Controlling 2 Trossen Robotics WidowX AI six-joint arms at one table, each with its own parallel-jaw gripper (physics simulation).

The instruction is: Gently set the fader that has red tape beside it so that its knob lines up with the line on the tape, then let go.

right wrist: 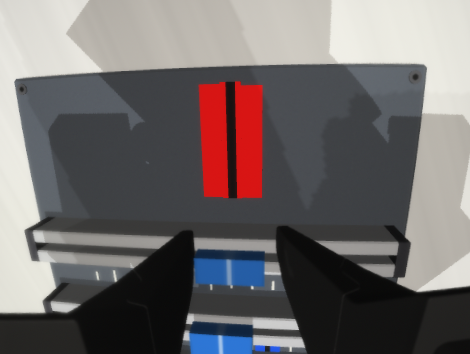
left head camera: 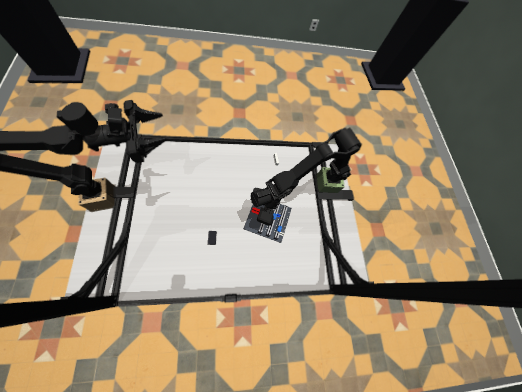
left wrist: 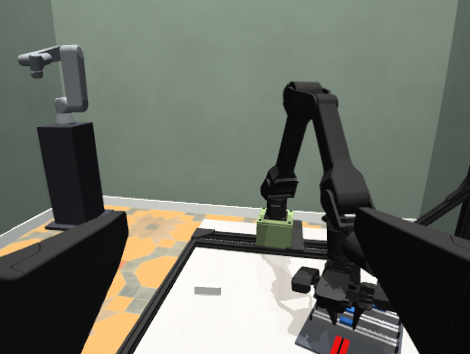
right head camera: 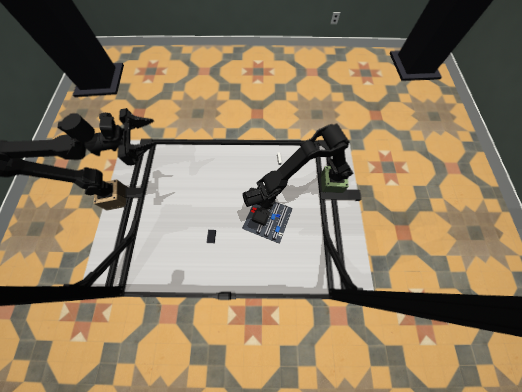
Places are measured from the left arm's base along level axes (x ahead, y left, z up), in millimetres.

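Pixels of known places: left gripper, fingertip midpoint: (left head camera: 164,126) (left wrist: 243,220) (right head camera: 153,131); right gripper, fingertip midpoint: (right wrist: 235,239) (left head camera: 264,212) (left wrist: 344,326) (right head camera: 263,212); left arm's base at its link origin: (left head camera: 92,190) (right head camera: 105,191); right arm's base at its link origin: (left head camera: 333,177) (left wrist: 276,215) (right head camera: 336,176).
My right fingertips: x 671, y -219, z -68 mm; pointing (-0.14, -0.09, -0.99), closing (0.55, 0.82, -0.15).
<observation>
For each thing: its top centre in the pictures, then the offset to it from my right fingertips. "pt": a spot on its surface instead.
- dark fader board at a spot on its surface: (right wrist: 170,210) pt dx -21, dy -24, dz -19 mm
- second blue knob at its top centre: (right wrist: 220,350) dx +36, dy -32, dz +8 mm
- blue tape at a spot on its surface: (right wrist: 275,348) pt dx +70, dy -26, dz -19 mm
- small dark block at its top centre: (left head camera: 212,237) (right head camera: 211,236) dx -251, dy -57, dz -11 mm
- small white bar at its top centre: (left wrist: 207,285) (right head camera: 279,157) (left head camera: 276,158) dx +139, dy +266, dz -3 mm
The red tape (left head camera: 255,210) (right head camera: 254,210) (left wrist: 336,345) (right wrist: 215,140) with its black line lies on the dark fader board (left head camera: 253,226) (right head camera: 250,227) (right wrist: 170,210). In the right wrist view, the blue knob (right wrist: 212,270) of the fader beside it shows between my right fingers; its white line looks about level with the tape's black line. My right gripper (left wrist: 344,326) (right wrist: 235,239) is partly open, fingers apart on both sides of that knob and not gripping it. The arm hides it in the head views. My left gripper (left head camera: 161,128) (right head camera: 152,133) (left wrist: 243,220) is wide open, empty and far from the board.
A second blue knob (right wrist: 221,340) sits on the adjacent rail, with blue tape (right wrist: 275,348) near it. A small dark block (left head camera: 212,237) (right head camera: 211,236) lies left of the board. A small white bar (left head camera: 276,159) (right head camera: 279,158) (left wrist: 207,290) lies near the table's far edge.
</observation>
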